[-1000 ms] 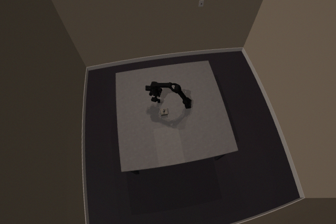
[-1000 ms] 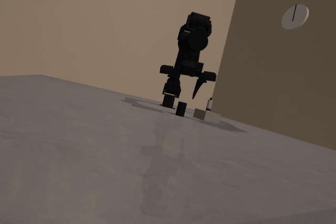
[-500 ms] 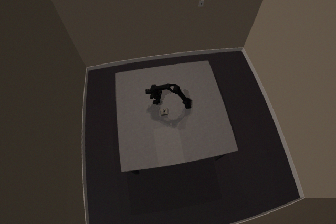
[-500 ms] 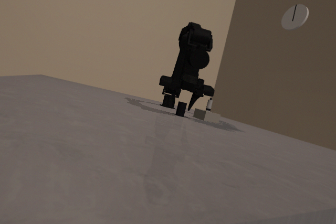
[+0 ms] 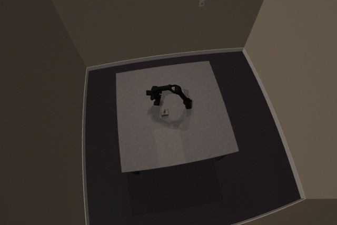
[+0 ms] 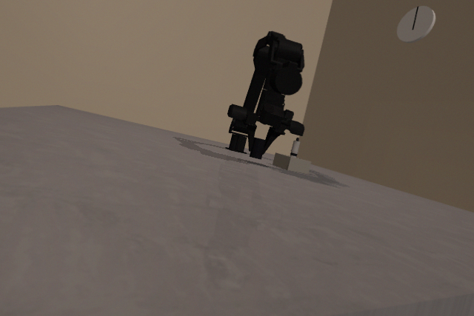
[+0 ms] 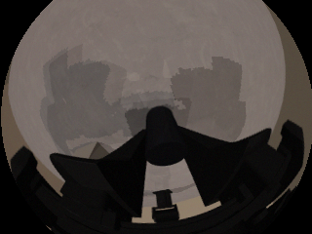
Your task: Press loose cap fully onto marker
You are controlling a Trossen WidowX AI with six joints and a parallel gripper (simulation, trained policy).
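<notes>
Right now the holder block is 150 mm to the left of my gripper tip, 40 mm behind it and 10 mm below it. From my gripper tip the other things lie so: black cap (10 mm ahead, 10 mm above).
</notes>
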